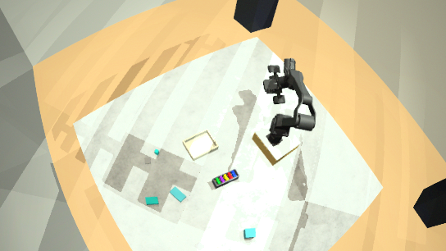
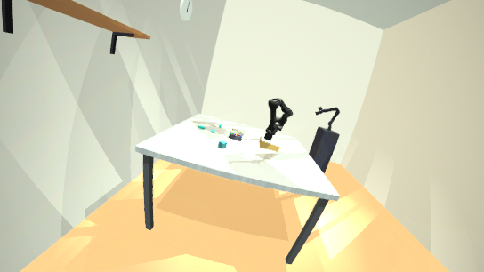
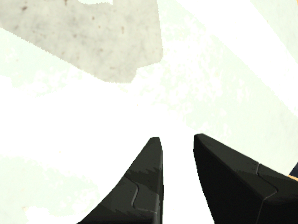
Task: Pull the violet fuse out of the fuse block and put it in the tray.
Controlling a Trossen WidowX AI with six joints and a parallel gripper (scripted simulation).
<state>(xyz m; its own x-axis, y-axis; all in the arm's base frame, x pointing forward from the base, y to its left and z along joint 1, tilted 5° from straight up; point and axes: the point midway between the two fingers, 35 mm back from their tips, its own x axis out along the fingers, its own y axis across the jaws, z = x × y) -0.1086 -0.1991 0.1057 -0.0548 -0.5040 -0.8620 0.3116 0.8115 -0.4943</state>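
The violet fuse is 42 cm ahead of my gripper tip, 24 cm to the left of it and 11 cm below it. Also, from my gripper tip: cream tray (40 cm ahead, 4 cm to the left, 13 cm below).
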